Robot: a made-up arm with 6 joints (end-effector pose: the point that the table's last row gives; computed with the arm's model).
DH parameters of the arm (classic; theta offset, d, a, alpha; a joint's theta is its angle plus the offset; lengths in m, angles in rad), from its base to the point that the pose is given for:
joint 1: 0 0.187 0 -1.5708
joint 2: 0.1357 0 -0.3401 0
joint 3: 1.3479 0 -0.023 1.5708
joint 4: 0 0.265 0 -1.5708
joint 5: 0 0 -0.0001 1.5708
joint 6: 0 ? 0 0
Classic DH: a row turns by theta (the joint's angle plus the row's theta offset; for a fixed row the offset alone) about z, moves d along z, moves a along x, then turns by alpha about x.
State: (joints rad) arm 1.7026 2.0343 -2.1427 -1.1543 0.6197 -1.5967
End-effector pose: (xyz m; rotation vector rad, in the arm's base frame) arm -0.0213 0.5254 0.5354 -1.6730 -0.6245 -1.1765
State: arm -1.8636 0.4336 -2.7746 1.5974 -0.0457 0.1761
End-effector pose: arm 0.1605 0.5471 0.5855 -0.8405 0.1684 -0.0649
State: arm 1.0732 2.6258 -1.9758 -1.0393 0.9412 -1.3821
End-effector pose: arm 0.3310 0.4775 0.1315 2.7999 -0.0901 1.2619
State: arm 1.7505 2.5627 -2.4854 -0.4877 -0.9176 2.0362
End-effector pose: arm -0.1451 0.6101 0.4225 0.5049 -0.9310 -2.4874
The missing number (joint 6, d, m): 0.0904
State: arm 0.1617 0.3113 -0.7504 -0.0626 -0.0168 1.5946
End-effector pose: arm -0.0116 -0.0018 0.5338 0.7273 0.8916 1.5276
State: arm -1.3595 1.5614 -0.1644 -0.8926 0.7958 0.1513
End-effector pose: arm -0.0259 -0.1188 0.2027 -0.8545 -2.3366 0.1149
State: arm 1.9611 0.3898 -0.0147 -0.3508 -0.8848 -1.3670
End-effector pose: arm -0.0374 0.0278 0.3512 -0.9354 -0.4504 0.4683
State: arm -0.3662 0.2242 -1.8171 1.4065 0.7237 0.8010
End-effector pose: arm -0.3223 0.1868 0.6362 -0.2130 0.7861 1.7147
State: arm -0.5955 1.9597 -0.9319 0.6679 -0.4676 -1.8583
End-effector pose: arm 0.3323 -0.2557 0.2346 -0.5955 2.3688 -1.2781
